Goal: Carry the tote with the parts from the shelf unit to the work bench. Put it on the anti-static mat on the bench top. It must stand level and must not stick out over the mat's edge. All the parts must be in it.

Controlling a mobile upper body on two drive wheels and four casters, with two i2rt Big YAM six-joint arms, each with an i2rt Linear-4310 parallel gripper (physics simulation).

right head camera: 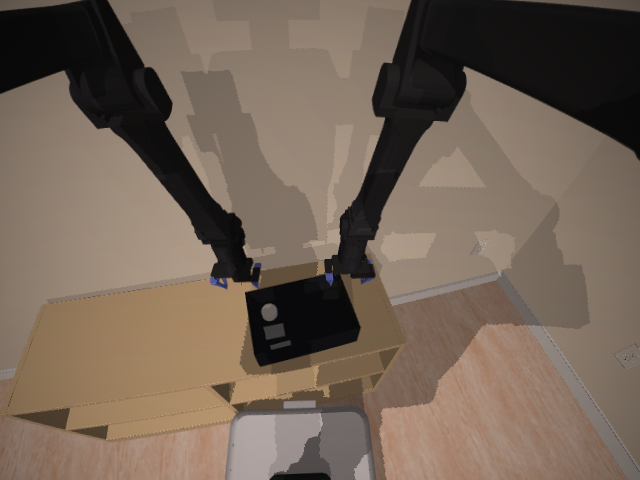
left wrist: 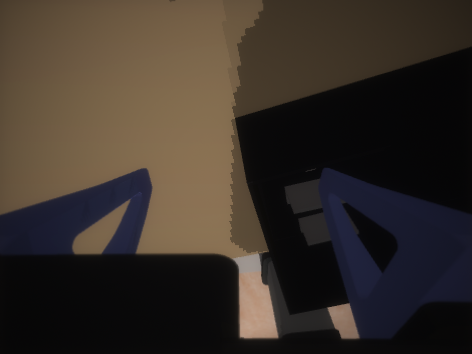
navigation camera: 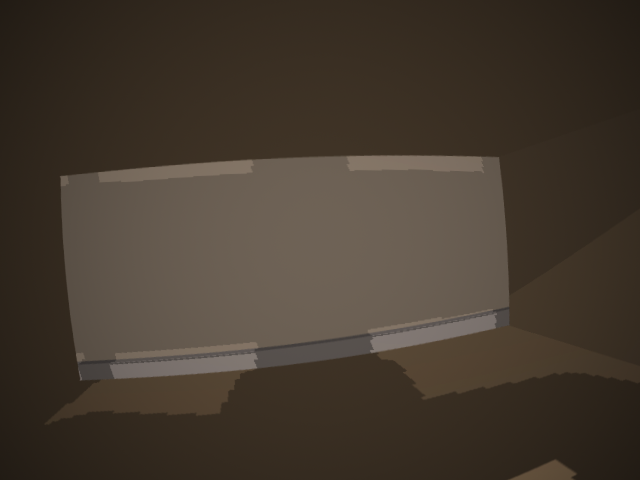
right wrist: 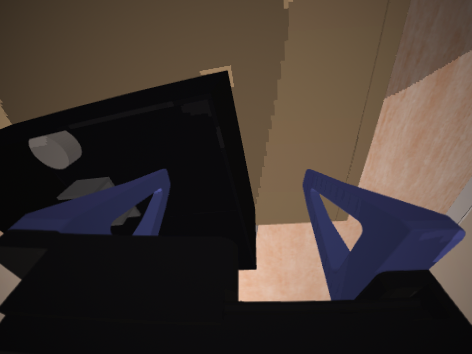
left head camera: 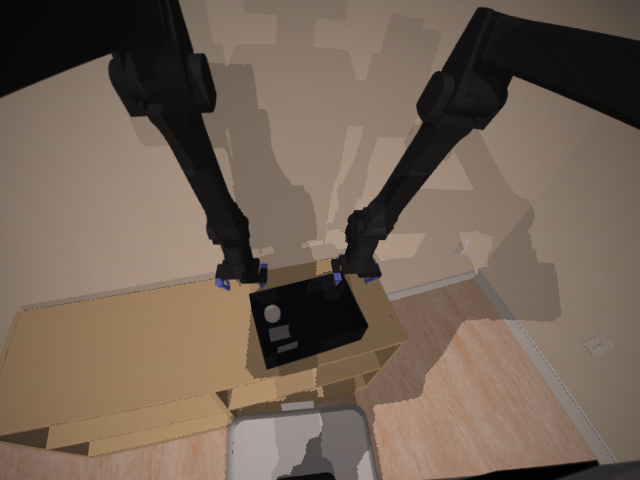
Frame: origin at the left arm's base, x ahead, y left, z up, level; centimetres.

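Seen in the pictures: left gripper, fingertip midpoint: (right head camera: 242, 287) (left wrist: 235, 177) (left head camera: 246, 288); right gripper, fingertip midpoint: (right head camera: 345, 283) (right wrist: 236, 176) (left head camera: 350, 282).
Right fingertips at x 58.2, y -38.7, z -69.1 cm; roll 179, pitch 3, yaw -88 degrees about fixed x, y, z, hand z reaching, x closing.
Pixels of each thing's top centre, then the offset from my right fingertips to it. Level surfaces: height alone.
- black tote, middle of its top: (left wrist: 458, 227) (right wrist: 99, 224) (left head camera: 307, 310) (right head camera: 300, 309) dx -8.0, dy +14.0, dz -0.9 cm
- shelf unit's top board, its level: dz -10.9 cm
- round part, middle of its top: (right wrist: 49, 153) (left head camera: 272, 312) (right head camera: 269, 310) dx -4.2, dy +24.2, dz -8.2 cm
- block, middle of its top: (left wrist: 322, 212) (right wrist: 79, 202) (left head camera: 279, 330) (right head camera: 273, 328) dx -11.2, dy +22.2, dz -6.6 cm
- flat bar, middle of its top: (left wrist: 333, 243) (left head camera: 288, 348) (right head camera: 281, 346) dx -16.8, dy +19.9, dz -6.6 cm
- Wooden floor, its level: dz -71.9 cm
The black tote (left head camera: 320, 315) (right head camera: 310, 315) (left wrist: 350, 120) (right wrist: 185, 200) stands on the shelf unit's top board (left head camera: 129, 341) (right head camera: 144, 335) (left wrist: 100, 100) (right wrist: 320, 100), near its right end. In it lie a round part (left head camera: 272, 313) (right head camera: 269, 312) (right wrist: 56, 149), a block (left head camera: 279, 332) (right head camera: 273, 331) and a flat bar (left head camera: 287, 347) (right head camera: 280, 345). My left gripper (left head camera: 242, 284) (right head camera: 237, 281) (left wrist: 235, 177) is open at the tote's far left corner. My right gripper (left head camera: 355, 280) (right head camera: 348, 280) (right wrist: 236, 176) is open at its far right corner, one finger over the tote. The bench and mat do not show.
The wall (left head camera: 77, 217) (right head camera: 87, 217) stands behind the shelf unit. My grey base (left head camera: 258, 444) (right head camera: 258, 444) is close to the unit's front. Wooden floor (left head camera: 491, 392) (right head camera: 496, 392) lies at the right, bounded by a skirting board. Brown panels (navigation camera: 310, 77) frame a wall section in the navigation view.
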